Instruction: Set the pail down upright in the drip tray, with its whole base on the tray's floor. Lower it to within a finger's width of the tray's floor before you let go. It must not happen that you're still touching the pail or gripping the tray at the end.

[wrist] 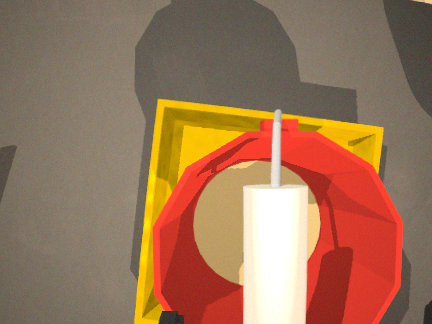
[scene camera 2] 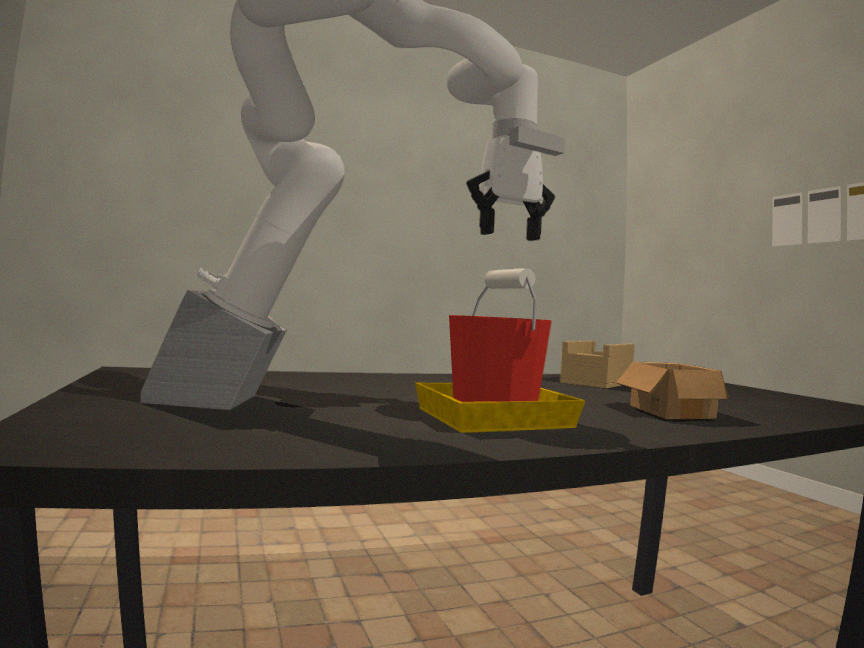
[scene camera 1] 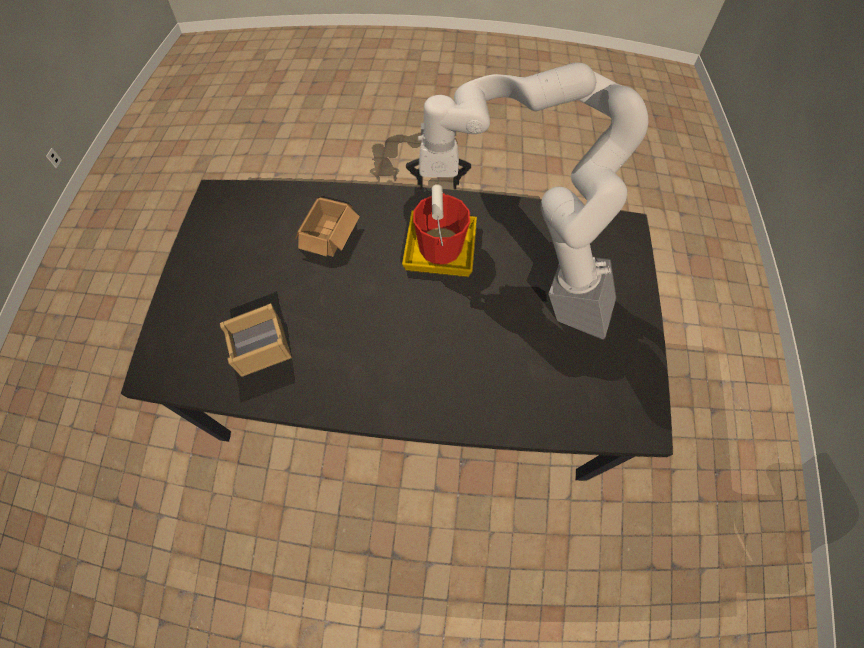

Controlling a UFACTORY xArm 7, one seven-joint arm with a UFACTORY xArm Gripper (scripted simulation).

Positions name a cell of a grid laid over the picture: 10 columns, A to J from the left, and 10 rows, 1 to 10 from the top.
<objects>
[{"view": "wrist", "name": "yellow drip tray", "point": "E5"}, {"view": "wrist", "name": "red pail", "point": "I8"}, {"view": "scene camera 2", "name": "gripper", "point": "F4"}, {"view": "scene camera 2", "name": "yellow drip tray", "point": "F7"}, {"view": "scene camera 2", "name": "cardboard box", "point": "I6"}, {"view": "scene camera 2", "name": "wooden crate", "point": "G6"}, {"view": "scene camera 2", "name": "red pail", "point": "F6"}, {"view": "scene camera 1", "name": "gripper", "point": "F3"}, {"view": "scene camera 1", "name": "yellow drip tray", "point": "E4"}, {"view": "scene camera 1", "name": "cardboard box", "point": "D4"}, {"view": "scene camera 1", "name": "wooden crate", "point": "C6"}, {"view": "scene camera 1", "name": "red pail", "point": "F4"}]
</objects>
